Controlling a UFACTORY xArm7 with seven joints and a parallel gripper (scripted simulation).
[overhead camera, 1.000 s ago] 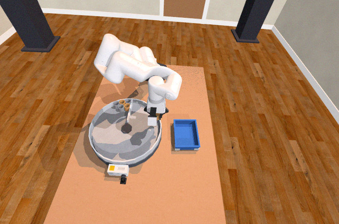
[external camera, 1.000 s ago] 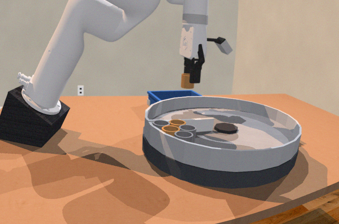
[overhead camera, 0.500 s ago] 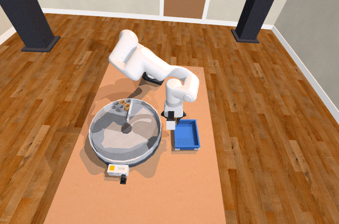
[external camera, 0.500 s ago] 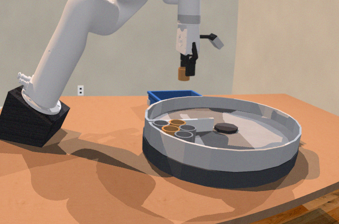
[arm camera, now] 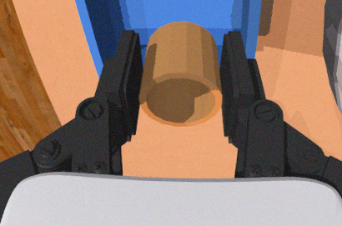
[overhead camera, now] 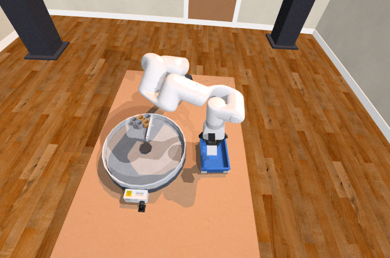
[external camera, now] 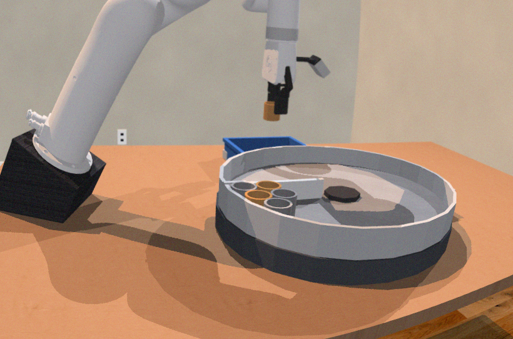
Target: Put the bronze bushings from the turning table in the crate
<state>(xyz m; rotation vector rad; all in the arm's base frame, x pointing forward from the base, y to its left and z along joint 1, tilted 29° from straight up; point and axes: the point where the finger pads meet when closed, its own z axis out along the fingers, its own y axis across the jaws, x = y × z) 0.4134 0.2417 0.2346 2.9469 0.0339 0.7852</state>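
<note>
My hand is 130 mm above the blue crate and 20 mm to the right of it. Round my hand: grey turning table: 340 mm to the right, 100 mm below, 20 mm behind.
</note>
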